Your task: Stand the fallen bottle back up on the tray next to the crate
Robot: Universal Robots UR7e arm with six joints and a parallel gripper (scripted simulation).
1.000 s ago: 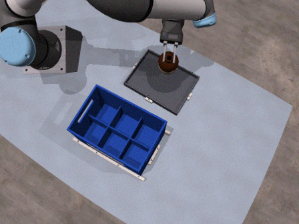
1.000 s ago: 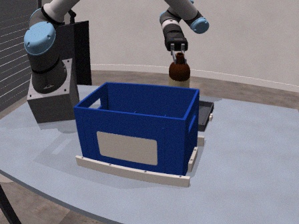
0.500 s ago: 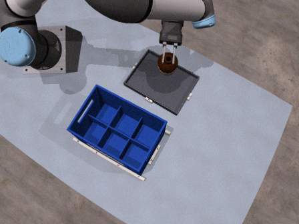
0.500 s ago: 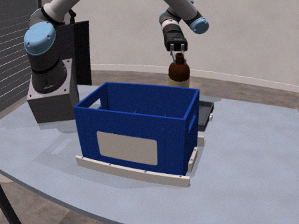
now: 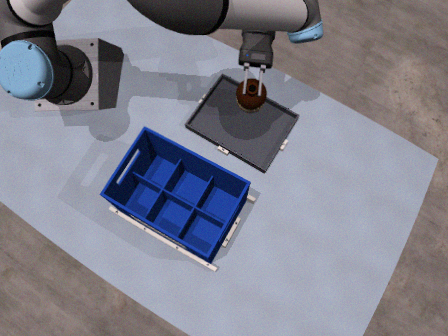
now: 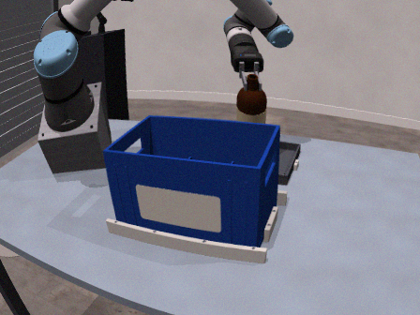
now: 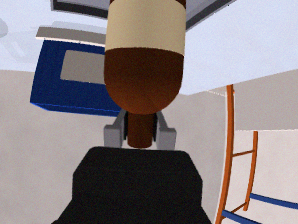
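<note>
Right now the bottle is 1 cm behind my hand, 1 cm to the left of it and 5 cm below it. Round my hand: dark tray 2 cm behind, 19 cm below; blue crate 2 cm behind, 28 cm to the right, 12 cm below.
</note>
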